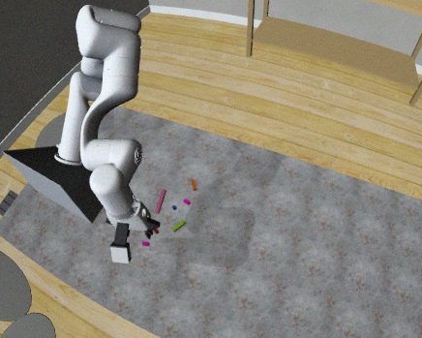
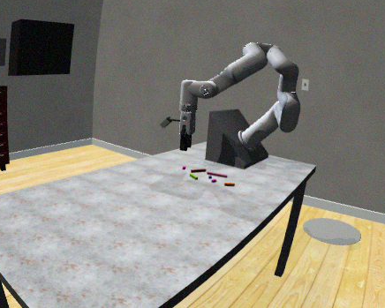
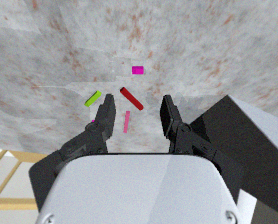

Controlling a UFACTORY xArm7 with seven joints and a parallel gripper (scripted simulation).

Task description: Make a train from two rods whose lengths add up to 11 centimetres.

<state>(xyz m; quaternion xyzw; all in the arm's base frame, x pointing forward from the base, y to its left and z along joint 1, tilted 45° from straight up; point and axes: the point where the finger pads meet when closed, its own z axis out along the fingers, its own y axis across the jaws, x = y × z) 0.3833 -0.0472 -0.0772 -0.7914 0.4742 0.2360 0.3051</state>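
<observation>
The pink rod lies 4 cm behind my hand, 15 cm to the left of it and 10 cm below it. Round my hand: red rod 2 cm behind, 7 cm to the left, 10 cm below; blue rod 1 cm ahead, 15 cm to the left, 10 cm below; lime rod 6 cm ahead, 11 cm to the left, 10 cm below.
</observation>
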